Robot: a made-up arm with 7 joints.
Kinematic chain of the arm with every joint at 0, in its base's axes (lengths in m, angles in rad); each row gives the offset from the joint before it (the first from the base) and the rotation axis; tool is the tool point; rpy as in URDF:
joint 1: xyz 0 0 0.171 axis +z
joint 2: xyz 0 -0.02 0.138 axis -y
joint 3: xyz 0 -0.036 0.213 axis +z
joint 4: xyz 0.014 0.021 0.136 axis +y
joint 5: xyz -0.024 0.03 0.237 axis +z
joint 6: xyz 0 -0.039 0.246 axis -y
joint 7: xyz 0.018 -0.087 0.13 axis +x
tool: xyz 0 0 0 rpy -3.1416 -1.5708 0
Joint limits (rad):
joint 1: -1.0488..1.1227
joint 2: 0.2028..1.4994
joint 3: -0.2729..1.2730
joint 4: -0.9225..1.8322
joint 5: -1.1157..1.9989
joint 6: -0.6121..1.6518
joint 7: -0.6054..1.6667
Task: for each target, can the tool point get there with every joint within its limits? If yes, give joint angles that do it. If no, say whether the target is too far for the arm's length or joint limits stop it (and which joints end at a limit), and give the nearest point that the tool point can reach.
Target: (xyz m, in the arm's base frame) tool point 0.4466 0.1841 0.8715
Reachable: yes | joints 0.5957 0.3259 0.0564 1.5921 -0.4244 -0.1196 1.0079
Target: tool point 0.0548 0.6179 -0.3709
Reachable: no: joint limits stop it (at a limit: joint 1, joint 2, joint 3, joint 4, joint 5) | nearest point -0.1342 0.5884 -0.1516 | short by 0.291 m
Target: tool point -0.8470 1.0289 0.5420
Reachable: no: too far | nearest point -0.6145 0.7464 0.4780 | short by 0.371 m
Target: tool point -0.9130 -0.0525 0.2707
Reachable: yes | joints -0.1141 1.3692 0.1373 -0.2009 -0.0529 1.0418 0.9602
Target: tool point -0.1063 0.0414 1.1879
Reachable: yes | joints 0.7788 0.5776 0.4207 0.7077 0.5778 -0.1550 -0.0175
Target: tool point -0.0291 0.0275 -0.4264
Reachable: no: joint limits stop it (at a limit: joint 2, joint 4, joint 6) | nearest point -0.3753 0.3546 -0.1587 | short by 0.546 m
